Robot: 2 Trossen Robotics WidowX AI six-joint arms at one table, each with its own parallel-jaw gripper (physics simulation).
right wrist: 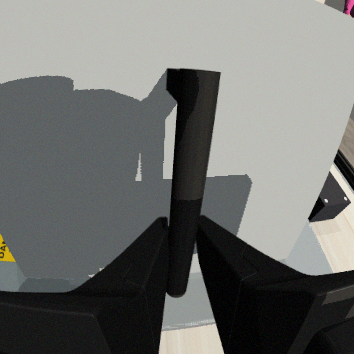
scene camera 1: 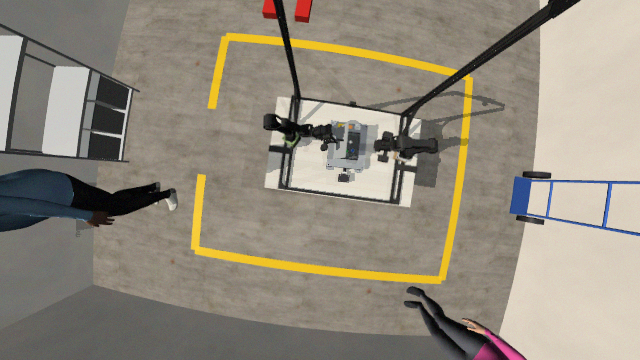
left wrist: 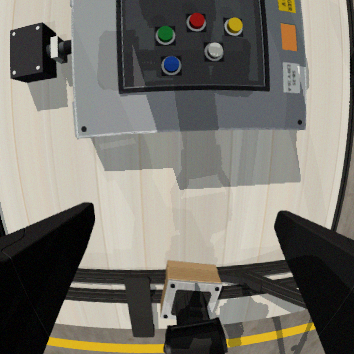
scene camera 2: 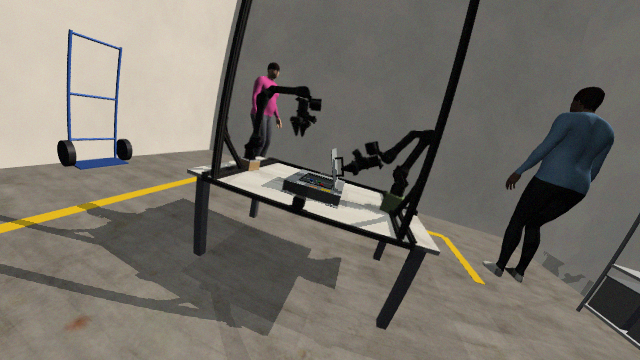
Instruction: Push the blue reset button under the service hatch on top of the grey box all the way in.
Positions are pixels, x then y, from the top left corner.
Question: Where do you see a service hatch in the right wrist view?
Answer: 119,119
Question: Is my left gripper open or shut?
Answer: Open.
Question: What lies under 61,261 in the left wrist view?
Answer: My left gripper.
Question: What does my left gripper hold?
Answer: Nothing.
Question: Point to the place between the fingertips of my right gripper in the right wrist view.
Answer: At 180,224
